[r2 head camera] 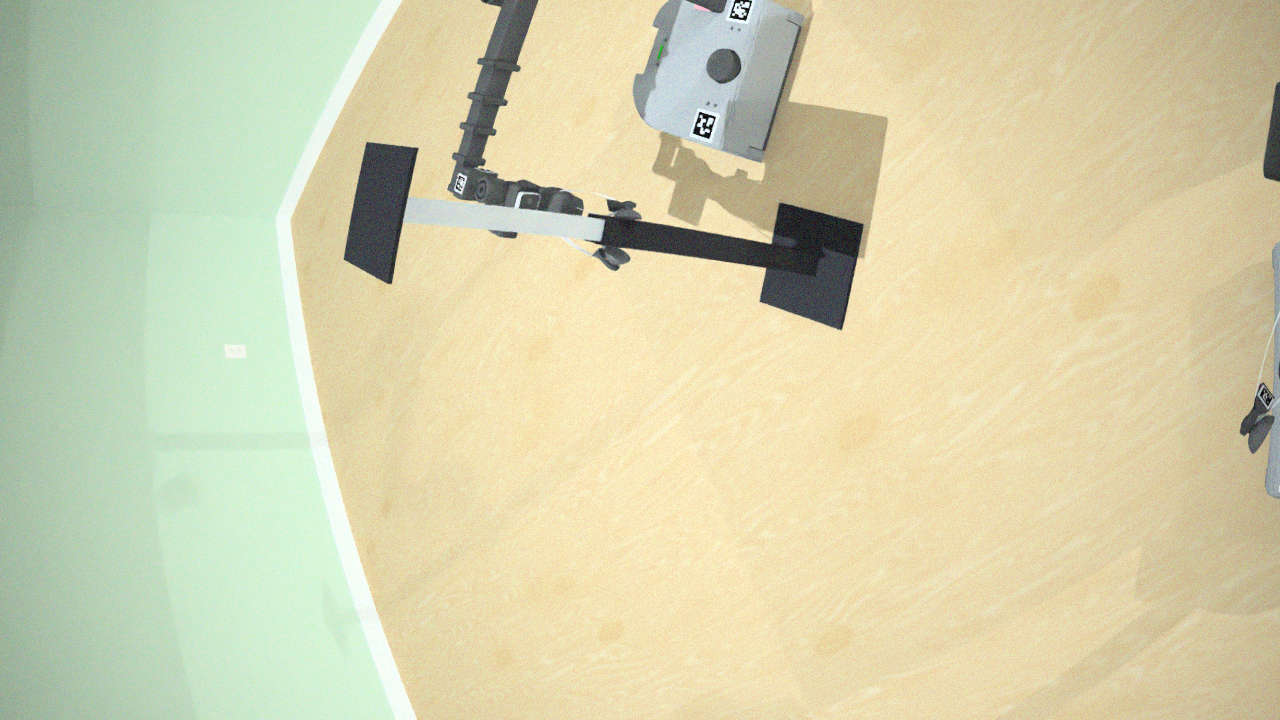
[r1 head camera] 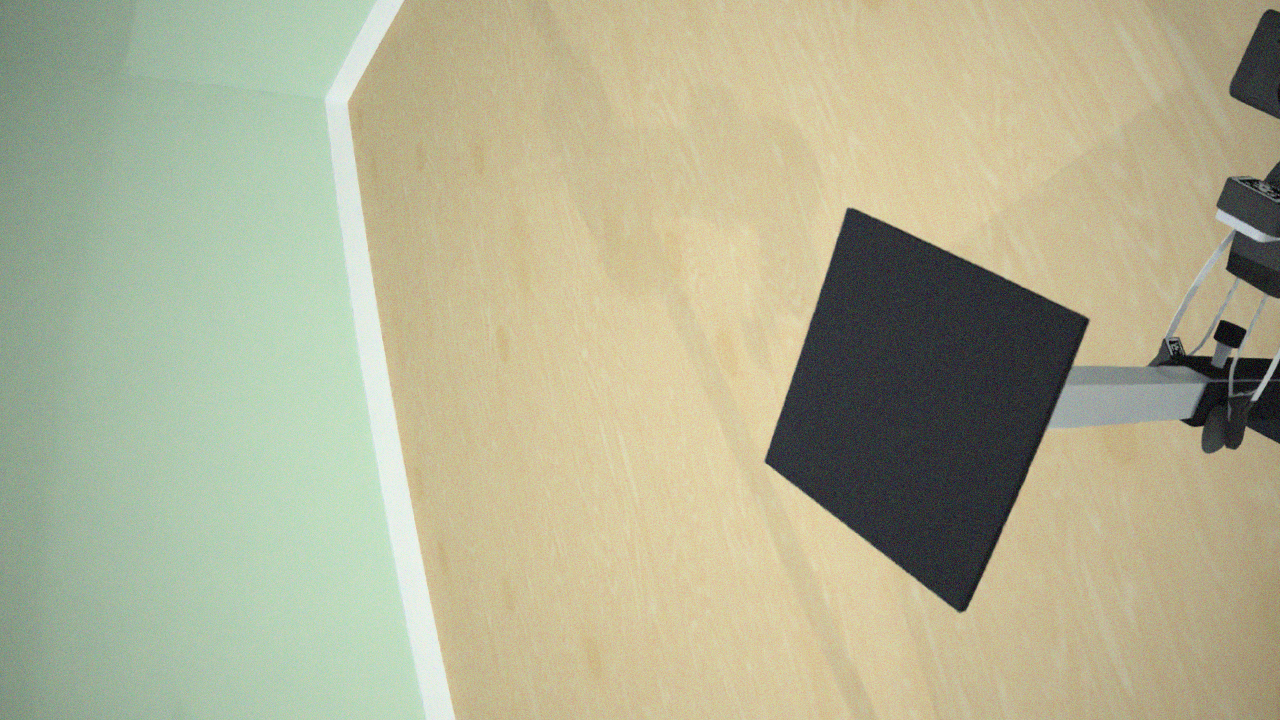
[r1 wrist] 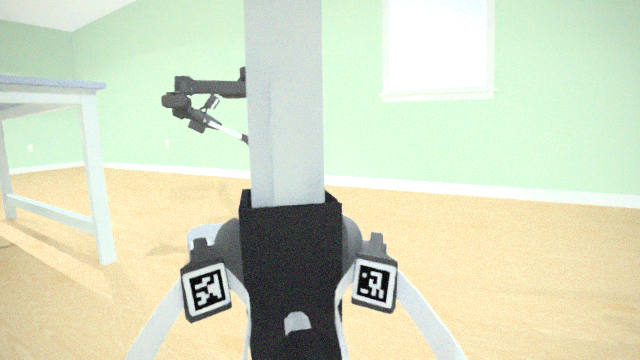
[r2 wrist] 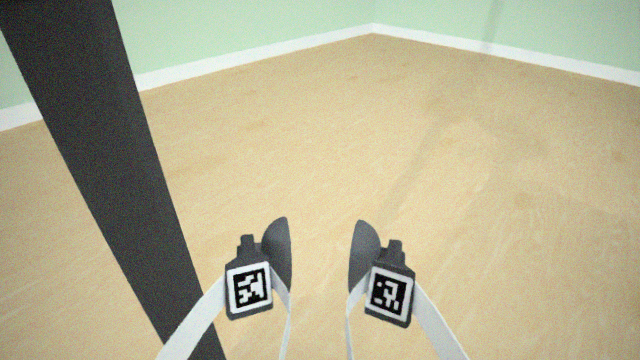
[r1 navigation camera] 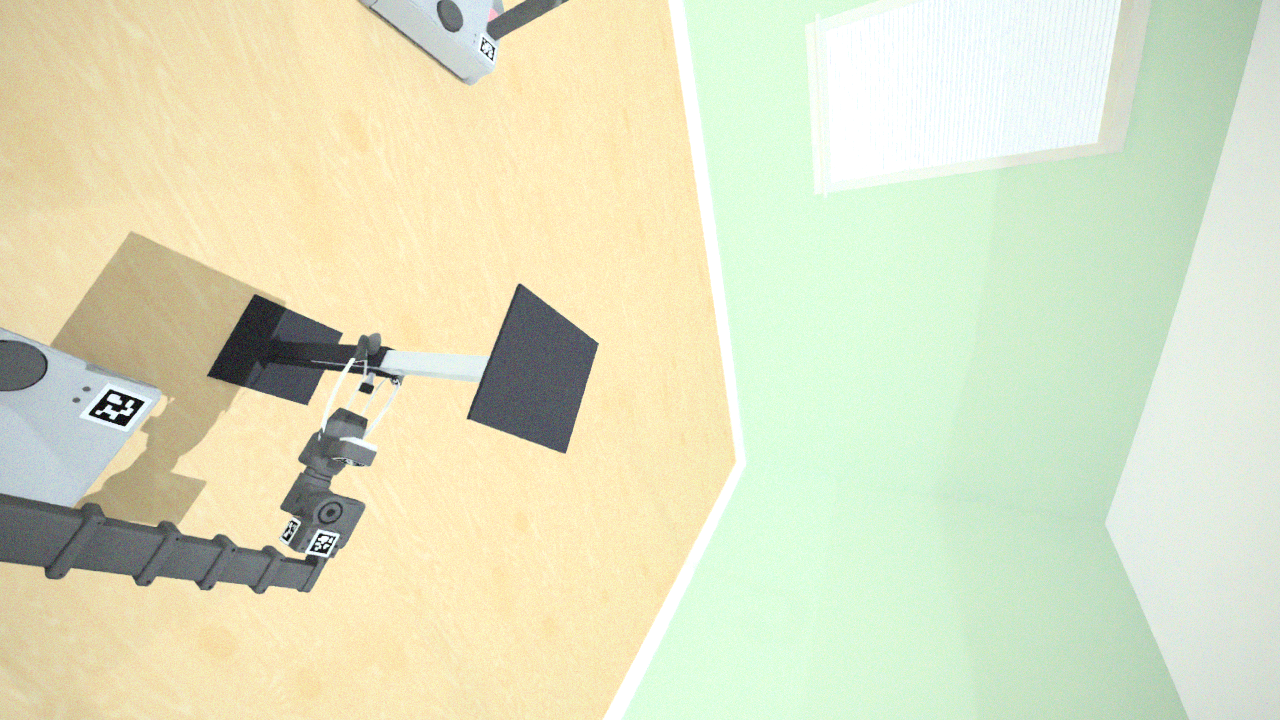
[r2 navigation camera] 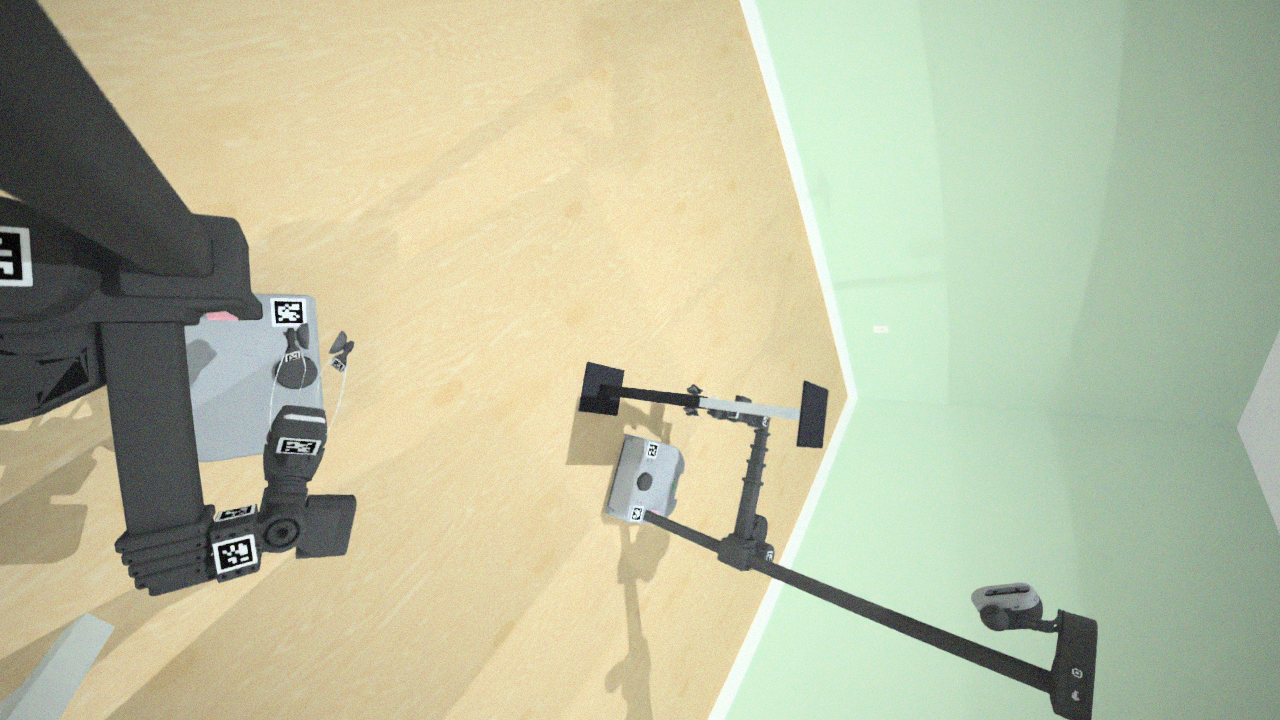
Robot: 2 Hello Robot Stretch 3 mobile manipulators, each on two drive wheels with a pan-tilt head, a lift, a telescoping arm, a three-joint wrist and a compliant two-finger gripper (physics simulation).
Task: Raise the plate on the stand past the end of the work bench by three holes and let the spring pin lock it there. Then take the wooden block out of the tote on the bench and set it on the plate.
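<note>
The stand's black plate [r1 head camera: 926,407] [r1 navigation camera: 534,368] [r2 head camera: 382,213] [r2 navigation camera: 812,414] tops a light grey column [r1 head camera: 1127,395] [r1 navigation camera: 438,364] [r1 wrist: 286,100] [r2 head camera: 501,216], which rises from a black sleeve [r1 wrist: 292,300] [r2 head camera: 689,240]. A pin with a black knob [r1 head camera: 1228,333] [r1 navigation camera: 366,386] sticks out near the sleeve's top. My r1 gripper [r1 wrist: 292,245] [r2 head camera: 617,234] [r2 navigation camera: 693,401] is shut on the sleeve just below its top, one finger against each side. My r2 gripper [r2 wrist: 320,255] [r2 navigation camera: 322,342] is open and empty, away from the stand. The tote and wooden block do not show.
The work bench [r1 wrist: 95,175] shows at the left of the r1 wrist view. The stand's foot [r2 head camera: 810,300] rests on the floor beside r1's base [r2 head camera: 760,80] [r2 navigation camera: 657,465]. A dark post [r2 wrist: 100,150] crosses the left of the r2 wrist view. Walls meet in a corner behind the stand.
</note>
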